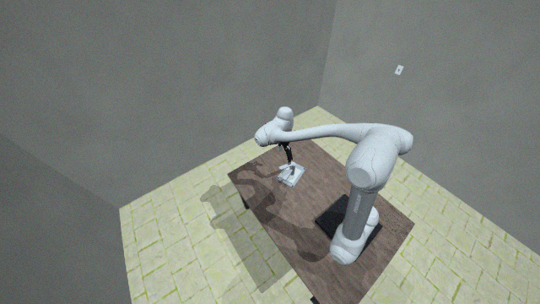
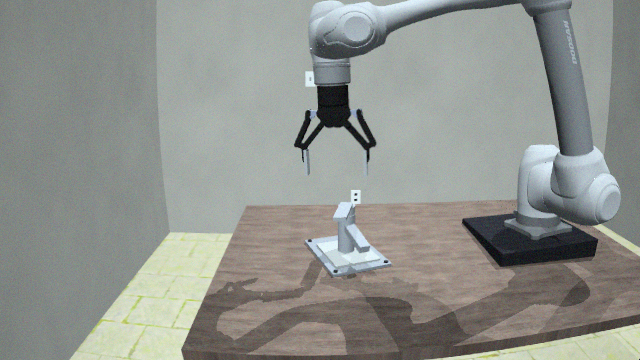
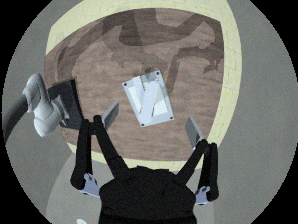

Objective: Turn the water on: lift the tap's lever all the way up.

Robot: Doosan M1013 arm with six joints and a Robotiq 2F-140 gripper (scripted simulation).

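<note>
My hand is 20 mm past the lever and 110 mm above it. From my hand the other things lie so: tap (40 mm behind, 30 mm to the right, 160 mm below).
</note>
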